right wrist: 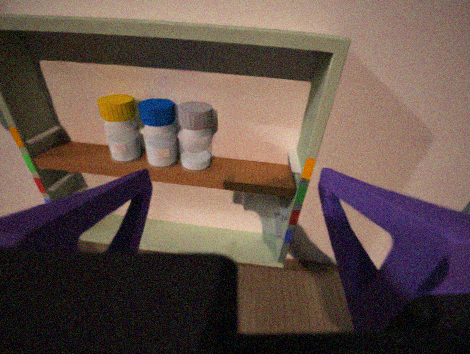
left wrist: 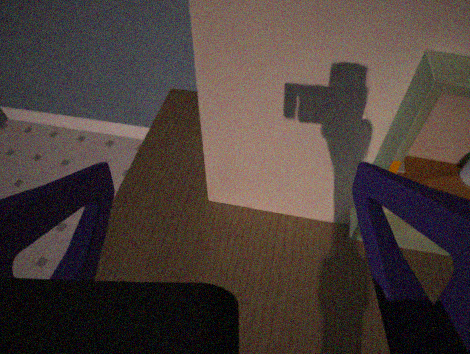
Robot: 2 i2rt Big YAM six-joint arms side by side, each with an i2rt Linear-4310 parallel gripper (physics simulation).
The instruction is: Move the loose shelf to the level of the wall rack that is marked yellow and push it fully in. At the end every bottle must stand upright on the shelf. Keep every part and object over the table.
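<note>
The wall rack (left wrist: 410, 115) (right wrist: 175, 30) is a pale green frame. Its front posts bear orange, green, red and blue marks; which one counts as yellow is unclear. The brown loose shelf (left wrist: 435, 172) (right wrist: 250, 172) lies across the rack near the orange and green marks. Three white bottles stand upright on it, side by side: yellow-capped (right wrist: 125, 140), blue-capped (right wrist: 161, 145) and grey-capped (right wrist: 196, 147). My right gripper (right wrist: 234, 178) is open and empty in front of the shelf's right half. My left gripper (left wrist: 233, 176) is open and empty, left of the rack.
The wooden table (left wrist: 250, 260) (right wrist: 295, 300) extends below the rack. A pale upright panel (left wrist: 260, 125) (right wrist: 390, 90) stands behind the rack, with an arm's shadow on it in the left wrist view. The table's left edge and the tiled floor (left wrist: 30, 145) show at the left.
</note>
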